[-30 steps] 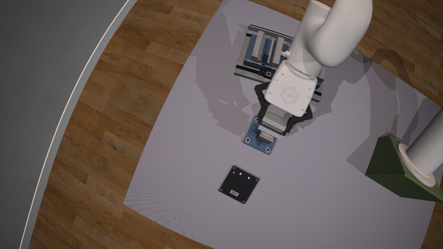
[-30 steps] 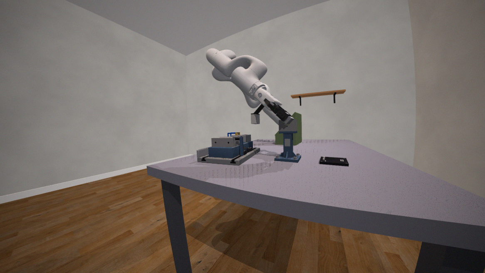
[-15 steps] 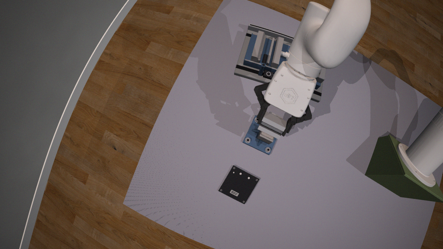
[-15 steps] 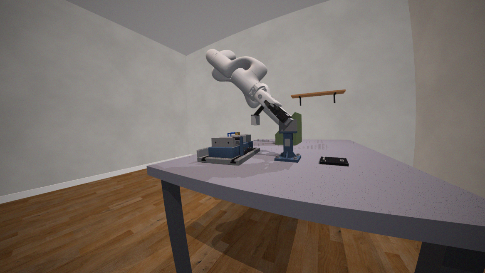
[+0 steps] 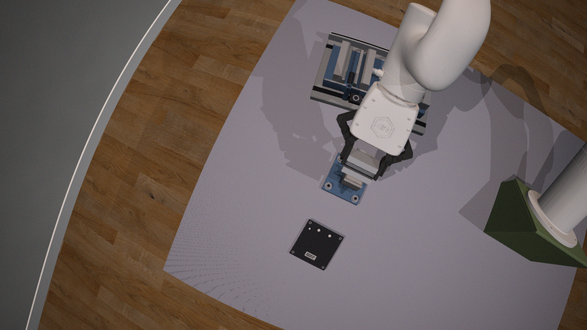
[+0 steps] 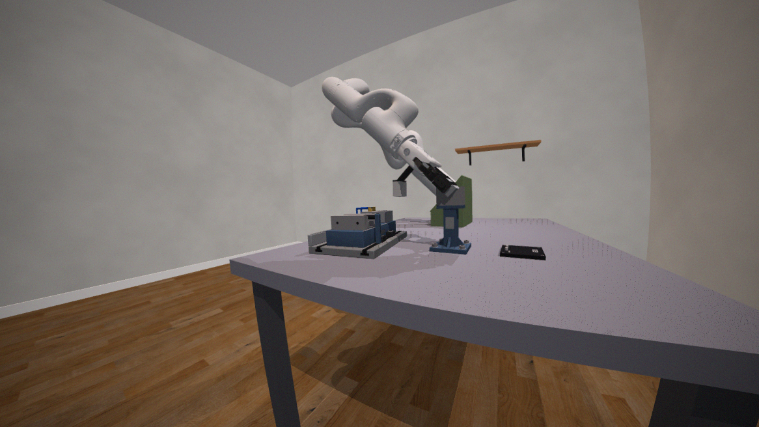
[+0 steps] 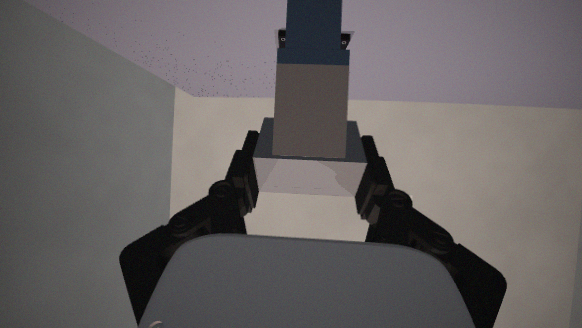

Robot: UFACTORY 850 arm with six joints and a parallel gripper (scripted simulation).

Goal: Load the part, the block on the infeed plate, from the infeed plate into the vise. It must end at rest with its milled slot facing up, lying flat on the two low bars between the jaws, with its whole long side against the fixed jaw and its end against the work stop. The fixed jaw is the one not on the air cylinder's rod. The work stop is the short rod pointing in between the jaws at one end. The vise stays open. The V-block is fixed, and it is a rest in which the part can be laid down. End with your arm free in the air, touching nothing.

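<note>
Right now the part is 1 cm to the left of my hand. From my hand the other things lie so: moving jaw (4 cm ahead, 24 cm to the right, 9 cm below); work stop (7 cm ahead, 19 cm to the right, 8 cm below); black infeed plate (2 cm ahead, 18 cm to the left, 16 cm below).
</note>
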